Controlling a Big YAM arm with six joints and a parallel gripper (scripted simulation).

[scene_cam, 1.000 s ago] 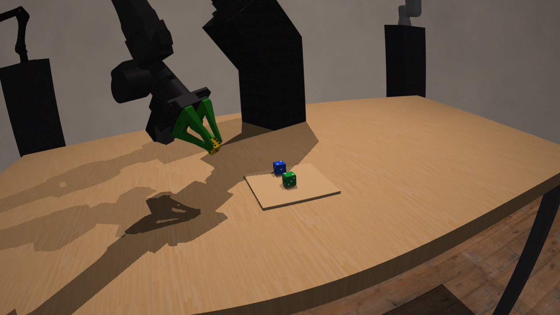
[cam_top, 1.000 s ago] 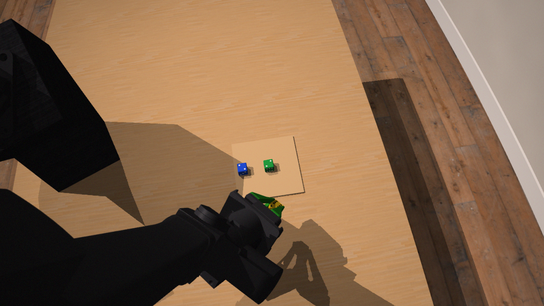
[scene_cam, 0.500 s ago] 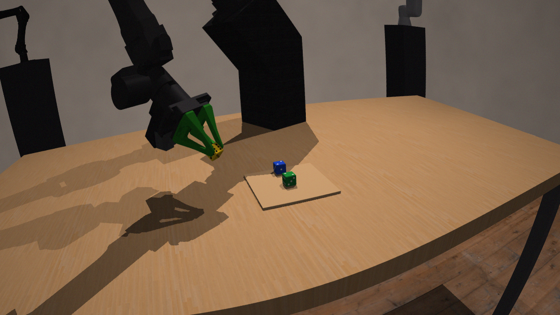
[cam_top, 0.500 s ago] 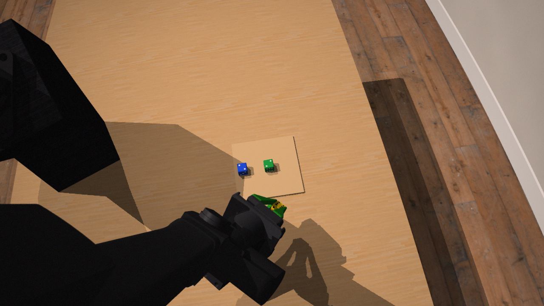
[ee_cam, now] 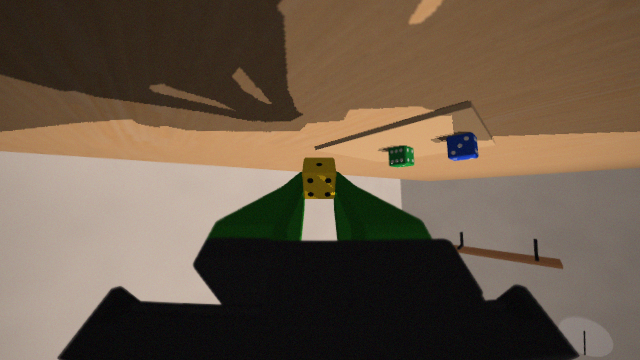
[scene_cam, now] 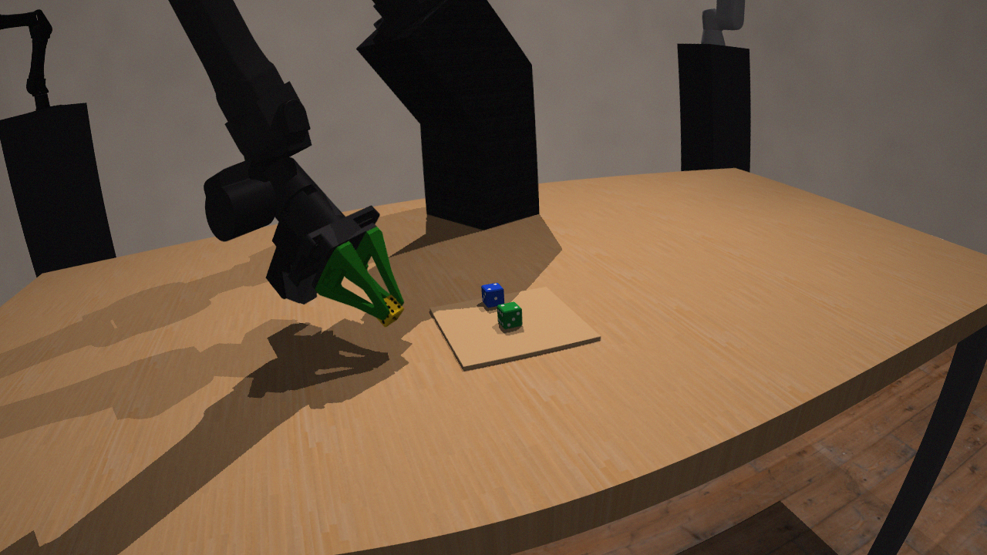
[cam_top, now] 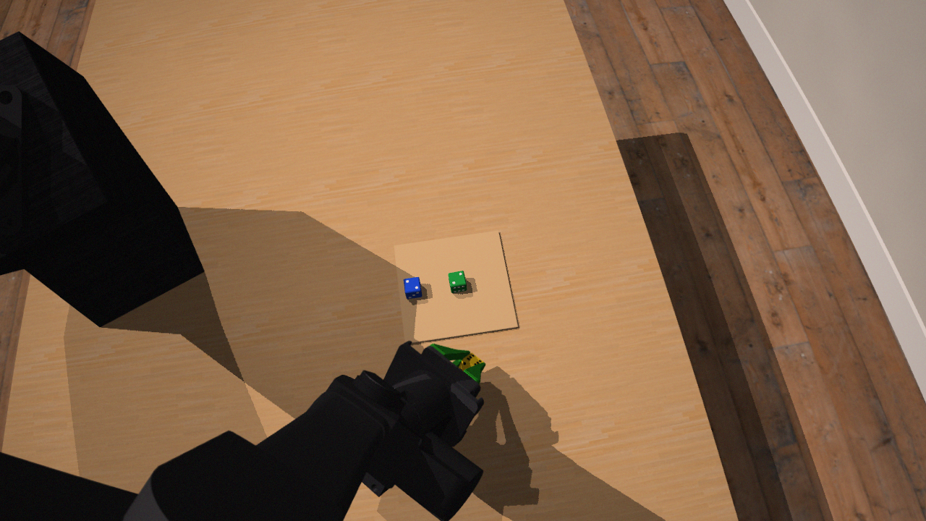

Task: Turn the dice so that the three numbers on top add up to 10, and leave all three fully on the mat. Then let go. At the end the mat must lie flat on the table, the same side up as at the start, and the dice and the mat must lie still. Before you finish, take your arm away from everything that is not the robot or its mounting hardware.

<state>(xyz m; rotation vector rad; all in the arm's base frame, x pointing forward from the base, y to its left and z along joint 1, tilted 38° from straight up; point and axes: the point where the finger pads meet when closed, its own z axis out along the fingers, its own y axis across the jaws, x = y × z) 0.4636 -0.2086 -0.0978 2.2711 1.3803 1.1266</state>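
Now: hand 12 cm to the right of the green die and 3 cm above it. The rest, counted from my hand: blue die: 6 cm behind, 12 cm to the left, 3 cm below; then tan mat: 12 cm to the left, 5 cm below; then yellow die: 1 cm below.
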